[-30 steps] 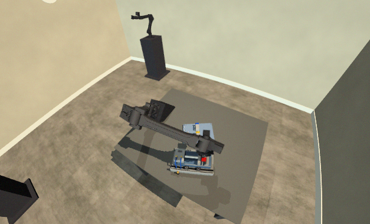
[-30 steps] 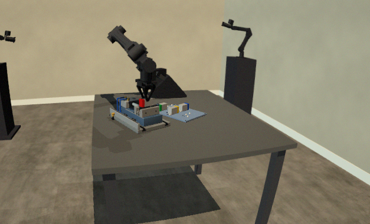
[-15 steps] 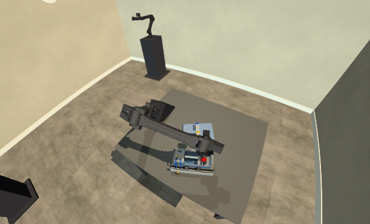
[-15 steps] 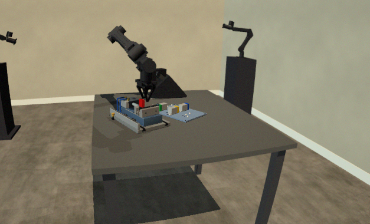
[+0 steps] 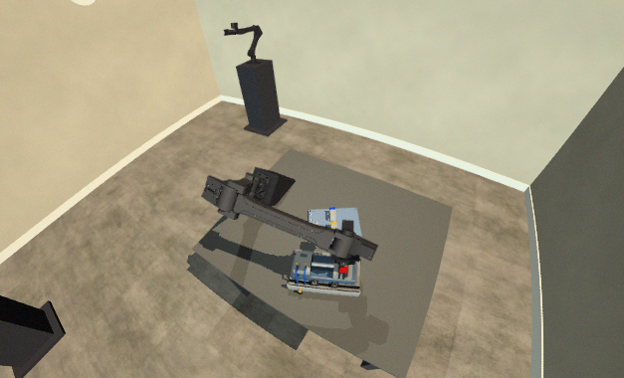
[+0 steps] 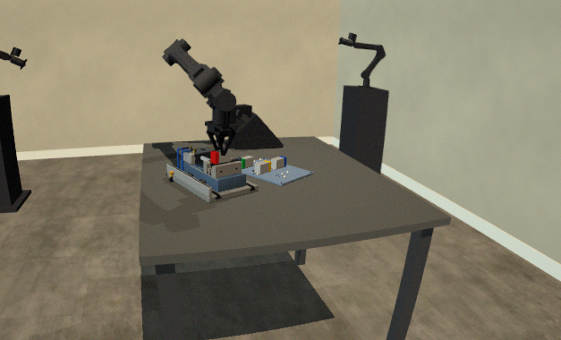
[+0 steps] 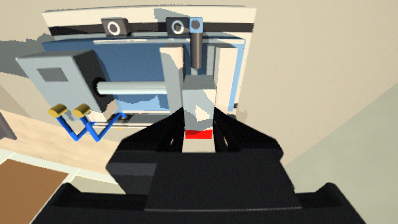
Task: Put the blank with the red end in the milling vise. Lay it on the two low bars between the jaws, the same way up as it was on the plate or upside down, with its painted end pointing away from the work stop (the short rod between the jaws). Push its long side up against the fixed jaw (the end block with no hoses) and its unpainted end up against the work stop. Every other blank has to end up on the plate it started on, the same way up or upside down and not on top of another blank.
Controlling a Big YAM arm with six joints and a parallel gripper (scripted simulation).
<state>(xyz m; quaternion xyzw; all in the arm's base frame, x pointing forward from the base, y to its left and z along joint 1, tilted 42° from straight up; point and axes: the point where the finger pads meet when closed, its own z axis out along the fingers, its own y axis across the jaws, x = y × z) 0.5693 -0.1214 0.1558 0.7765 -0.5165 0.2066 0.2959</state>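
My hand is 5 cm above the fixed jaw, 2 cm to the right of it and 2 cm short of it. Round my hand: moving jaw: 5 cm below, 3 cm behind; then work stop rod: 5 cm to the left, 4 cm below, 2 cm behind; then grey bar with red end: 2 cm below.
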